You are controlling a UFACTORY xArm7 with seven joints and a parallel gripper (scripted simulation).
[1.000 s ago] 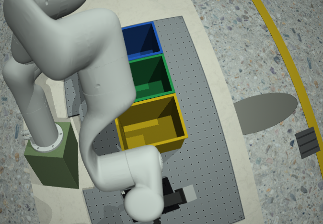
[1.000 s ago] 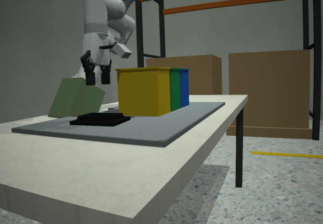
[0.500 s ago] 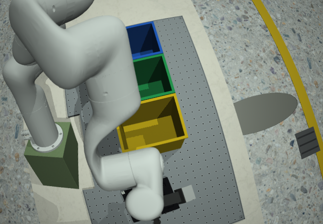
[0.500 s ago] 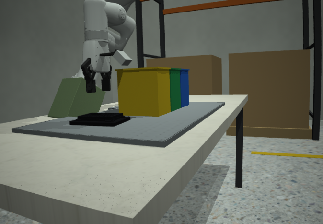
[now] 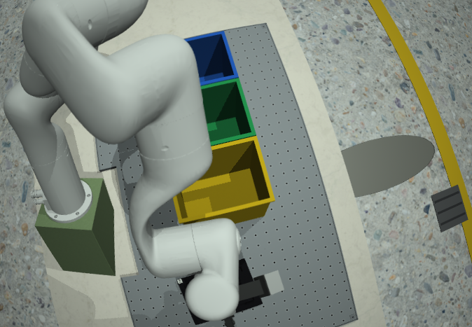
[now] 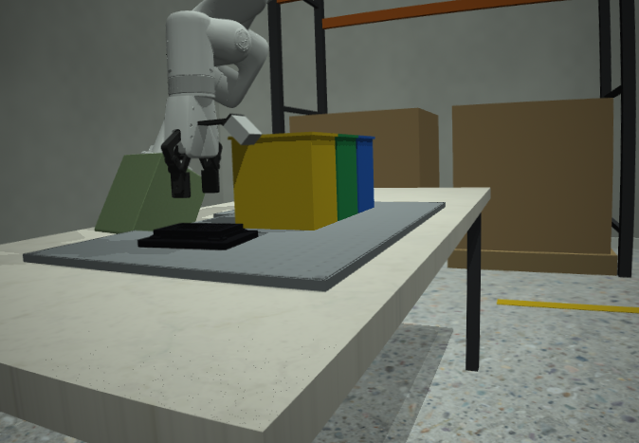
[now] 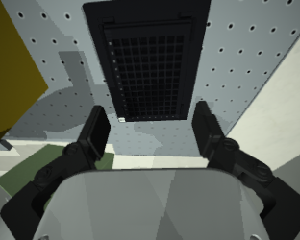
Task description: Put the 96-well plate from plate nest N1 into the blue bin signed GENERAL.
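Now: the black 96-well plate 70 mm below my hand. Also, from my hand: yellow bin 210 mm to the left, 50 mm ahead; then green bin 350 mm to the left, 50 mm ahead; then black plate nest 80 mm below.
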